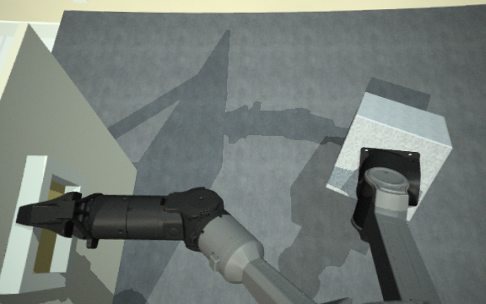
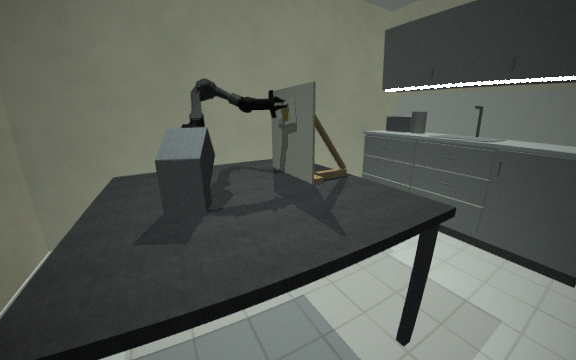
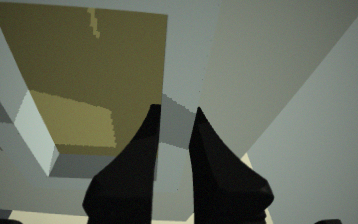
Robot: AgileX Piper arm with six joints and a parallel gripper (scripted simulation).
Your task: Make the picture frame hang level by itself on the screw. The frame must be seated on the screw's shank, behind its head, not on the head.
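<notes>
My gripper is now 60 mm above the picture frame and 10 mm short of it. Round my hand: grey wall panel 160 mm below, 30 mm ahead.
</notes>
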